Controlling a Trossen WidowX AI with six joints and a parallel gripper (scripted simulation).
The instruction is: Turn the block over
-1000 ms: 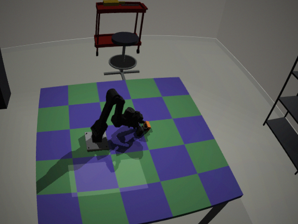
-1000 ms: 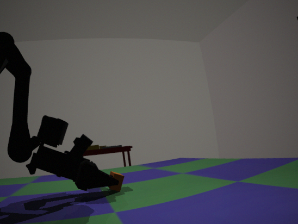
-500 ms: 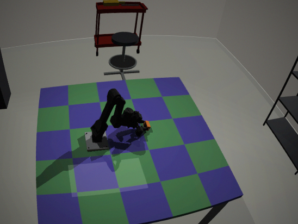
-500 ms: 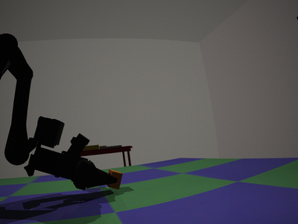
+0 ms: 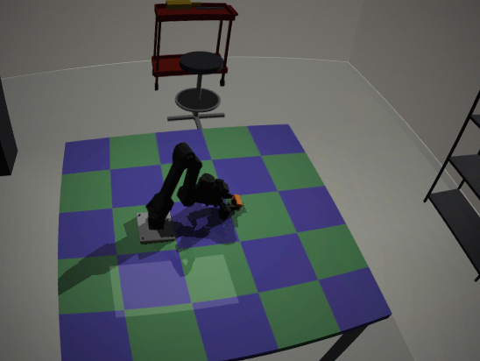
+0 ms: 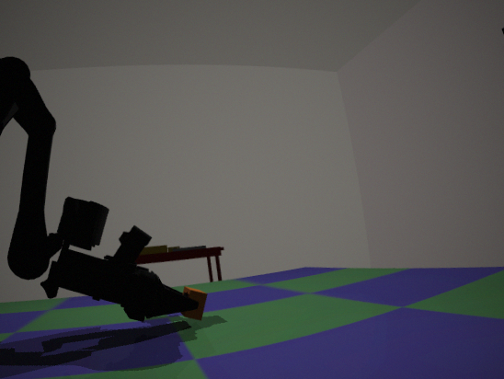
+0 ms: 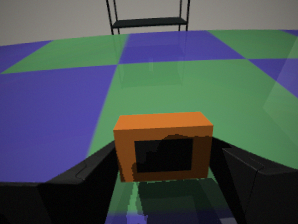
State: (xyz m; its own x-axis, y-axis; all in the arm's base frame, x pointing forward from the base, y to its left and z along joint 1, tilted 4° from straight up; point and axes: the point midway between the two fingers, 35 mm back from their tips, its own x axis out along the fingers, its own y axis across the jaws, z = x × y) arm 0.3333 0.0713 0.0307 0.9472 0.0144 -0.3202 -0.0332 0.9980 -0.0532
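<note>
My gripper tip is now 10 mm past the orange block.
</note>
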